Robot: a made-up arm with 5 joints.
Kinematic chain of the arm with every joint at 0, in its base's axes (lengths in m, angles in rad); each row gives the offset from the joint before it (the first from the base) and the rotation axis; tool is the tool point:
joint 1: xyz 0 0 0.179 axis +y
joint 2: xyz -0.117 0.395 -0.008 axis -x
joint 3: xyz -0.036 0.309 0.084 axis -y
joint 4: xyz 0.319 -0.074 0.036 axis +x
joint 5: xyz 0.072 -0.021 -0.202 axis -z
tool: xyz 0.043 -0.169 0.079
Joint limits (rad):
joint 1: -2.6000..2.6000
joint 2: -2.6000..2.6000
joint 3: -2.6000..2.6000
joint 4: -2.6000..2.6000
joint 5: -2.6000..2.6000
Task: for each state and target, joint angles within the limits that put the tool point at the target. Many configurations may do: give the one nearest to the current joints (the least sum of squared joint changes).
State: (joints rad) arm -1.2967 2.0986 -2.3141 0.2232 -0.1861
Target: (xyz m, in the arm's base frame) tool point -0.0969 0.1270 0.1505
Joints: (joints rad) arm -1.2438 1.9271 -1.2989 -0.3747 0.3193
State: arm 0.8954 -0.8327 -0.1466 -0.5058 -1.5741
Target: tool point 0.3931 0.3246 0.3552
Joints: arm -0.0140 -0.8981 0.1731 -0.6445 -0.9669
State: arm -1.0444 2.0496 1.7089 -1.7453 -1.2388
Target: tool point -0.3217 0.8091 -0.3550
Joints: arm -0.4954 1.9883 2.1128 -1.6031 -1.0223
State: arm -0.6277 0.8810 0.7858 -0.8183 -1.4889
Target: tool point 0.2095 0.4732 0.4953
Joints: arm -1.0442 0.8123 -0.0822 -0.6195 -0.7022
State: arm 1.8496 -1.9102 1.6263 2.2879 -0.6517
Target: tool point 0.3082 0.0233 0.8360
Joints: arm 1.3843 -1.4904 2.3801 2.5191 -0.7414
